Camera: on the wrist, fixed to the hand. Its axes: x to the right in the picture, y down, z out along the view.
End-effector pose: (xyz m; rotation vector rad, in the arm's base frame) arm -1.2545 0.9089 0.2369 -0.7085 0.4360 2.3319
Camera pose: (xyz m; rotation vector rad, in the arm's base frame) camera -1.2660 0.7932 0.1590 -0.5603 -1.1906 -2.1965
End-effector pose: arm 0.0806 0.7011 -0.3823 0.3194 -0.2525 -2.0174
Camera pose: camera 0.1890 0.6628 -0.4620 -0.0758 -1.0124 -0.4267
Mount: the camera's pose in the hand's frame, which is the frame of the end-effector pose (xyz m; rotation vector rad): -0.0035 0.0830 -0.1126 0.5685 -0.4889 1.5391
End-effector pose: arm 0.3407 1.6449 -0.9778 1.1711 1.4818 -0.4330
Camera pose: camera 0.3499 1.7693 -0.9144 2.0655 -0.2252 -0.0043
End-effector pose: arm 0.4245 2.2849 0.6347 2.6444 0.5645 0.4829
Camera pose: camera 0.4019 2.2473 0.7676 -2.3769 1.4339 0.0225
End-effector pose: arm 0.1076 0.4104 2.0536 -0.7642 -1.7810 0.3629
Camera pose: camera 0.2394 0.4557 2.0409 -1.5617 -1.0047 2.0783
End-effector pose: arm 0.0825 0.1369 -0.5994 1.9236 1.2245 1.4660
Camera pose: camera 0.0106 0.0717 -0.4986 -2.4494 0.2526 -0.6145
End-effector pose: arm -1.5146 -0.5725 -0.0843 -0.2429 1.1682 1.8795
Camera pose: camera -1.6059 -0.6784 -0.0909 -1.5669 -1.3895 -2.0695
